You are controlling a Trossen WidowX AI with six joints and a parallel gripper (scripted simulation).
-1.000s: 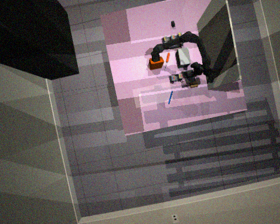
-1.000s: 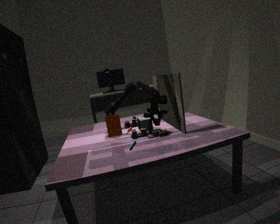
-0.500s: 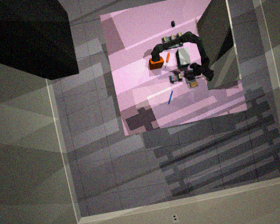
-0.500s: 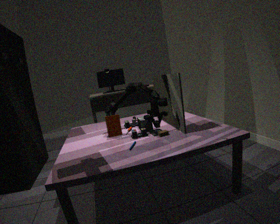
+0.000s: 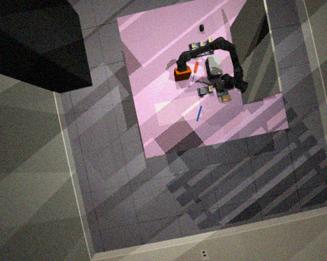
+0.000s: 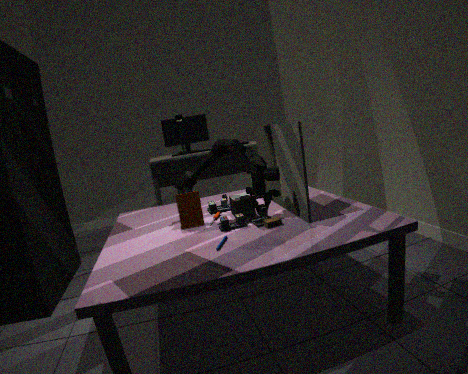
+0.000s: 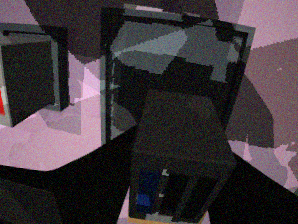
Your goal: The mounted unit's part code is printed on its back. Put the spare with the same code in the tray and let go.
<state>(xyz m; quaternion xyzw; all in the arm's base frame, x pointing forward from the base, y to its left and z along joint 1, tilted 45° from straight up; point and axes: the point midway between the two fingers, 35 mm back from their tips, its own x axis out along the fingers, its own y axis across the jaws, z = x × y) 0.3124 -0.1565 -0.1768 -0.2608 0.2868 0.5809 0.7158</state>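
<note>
Right now my gripper tip is 4 cm above the grey tray. From my gripper tip the other things lie so: blue pen (26 cm behind, 13 cm to the right, 3 cm below); upright panel (20 cm ahead, 15 cm to the left, 18 cm above); mounted unit (2 cm behind, 20 cm to the left, 1 cm above).
</note>
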